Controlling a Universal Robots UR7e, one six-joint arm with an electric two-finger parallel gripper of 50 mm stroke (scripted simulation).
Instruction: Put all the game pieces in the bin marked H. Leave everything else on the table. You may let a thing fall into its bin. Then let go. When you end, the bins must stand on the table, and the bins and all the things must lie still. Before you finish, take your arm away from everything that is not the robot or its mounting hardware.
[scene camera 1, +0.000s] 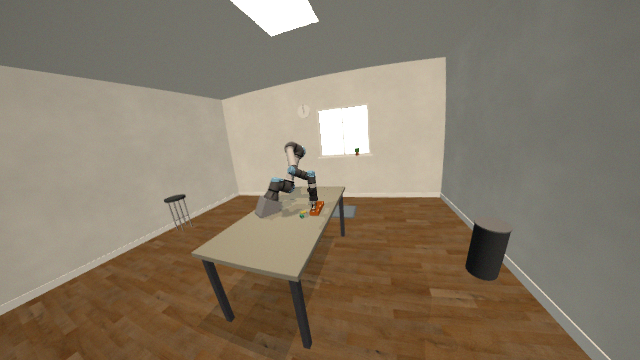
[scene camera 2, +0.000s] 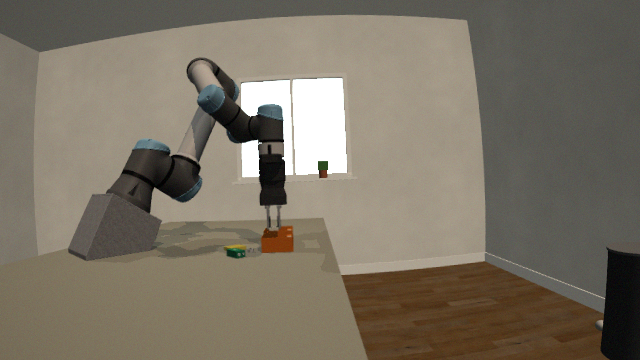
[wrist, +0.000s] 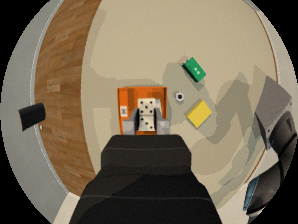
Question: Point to an orange bin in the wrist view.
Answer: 127, 97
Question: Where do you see my gripper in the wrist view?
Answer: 146, 114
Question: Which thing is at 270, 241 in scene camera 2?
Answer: An orange bin.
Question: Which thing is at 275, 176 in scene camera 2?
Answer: My gripper.
